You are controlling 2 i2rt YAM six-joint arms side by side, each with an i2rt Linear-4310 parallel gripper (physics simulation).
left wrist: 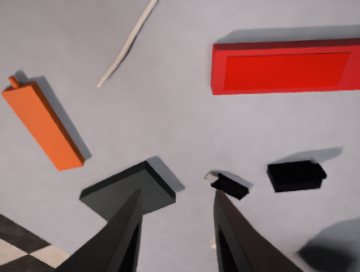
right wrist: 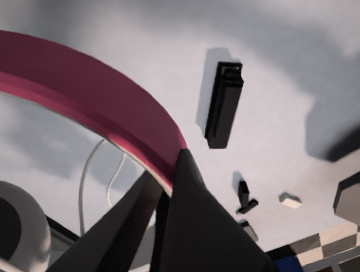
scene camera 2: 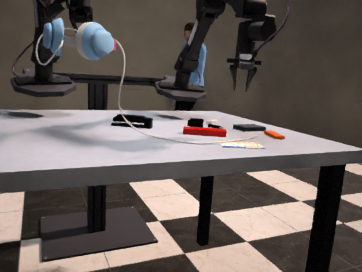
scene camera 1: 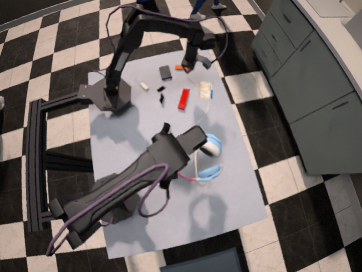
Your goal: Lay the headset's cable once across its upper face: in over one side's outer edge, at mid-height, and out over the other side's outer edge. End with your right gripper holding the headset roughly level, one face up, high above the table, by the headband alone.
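Seen in the pictures: left gripper, fingertip midpoint: (left wrist: 178, 199) (scene camera 2: 240, 91) (scene camera 1: 187, 71); right gripper, fingertip midpoint: (right wrist: 176, 162); left arm's base, link origin: (scene camera 2: 180, 87) (scene camera 1: 111, 92); right arm's base, link origin: (scene camera 2: 44, 81).
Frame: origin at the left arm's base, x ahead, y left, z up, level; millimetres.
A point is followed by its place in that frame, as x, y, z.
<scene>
The headset hangs high above the table, roughly level, with two blue-and-white ear cups (scene camera 1: 214, 143) {488, -362, 179} (scene camera 2: 96, 41) {525, -357, 130} and a pink headband (right wrist: 100, 90) {339, -446, 144}. My right gripper (right wrist: 176, 162) {327, -399, 137} is shut on the headband. The white cable (scene camera 1: 208, 107) {548, -90, -125} (scene camera 2: 121, 87) {465, -291, 14} (right wrist: 81, 185) {463, -291, 22} loops beside the left-hand cup in scene camera 2, and a stretch spans the gap between the cups. It leaves by the other cup's outer side and droops to the table. Its free end also shows in the left wrist view (left wrist: 122, 52) {470, 124, -123}. My left gripper (scene camera 2: 240, 89) {435, 88, 19} (left wrist: 178, 199) {435, 88, 19} is open and empty, above the table, away from the cable.
On the table lie a red box (scene camera 1: 183, 99) {406, -22, -109} (scene camera 2: 204, 131) {427, -19, -115} (left wrist: 287, 70) {412, -5, -109}, an orange block (scene camera 2: 274, 134) {442, 223, -119} (left wrist: 45, 127) {428, 230, -119}, a dark flat box (scene camera 1: 165, 72) {302, 194, -114} (left wrist: 130, 192) {313, 190, -114}, a pale card (scene camera 1: 205, 90) {553, 46, -128} (scene camera 2: 242, 145) {571, 49, -128}, a black stapler-like thing (scene camera 2: 132, 121) {292, -237, -109} (right wrist: 225, 105) {275, -258, -89} and small black pieces.
</scene>
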